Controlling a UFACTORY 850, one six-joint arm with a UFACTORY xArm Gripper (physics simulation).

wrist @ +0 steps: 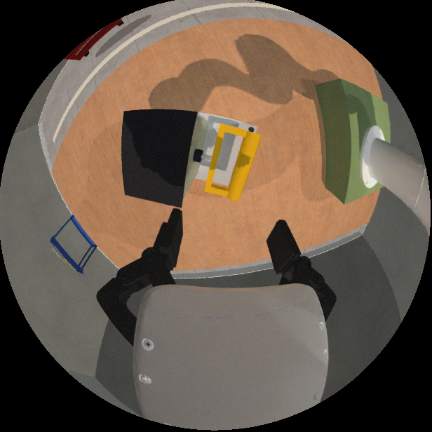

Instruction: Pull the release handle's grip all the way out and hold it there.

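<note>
There's a grey base plate [231, 143] to be seen here, and the gripper [229, 226] is visible as well.
</note>
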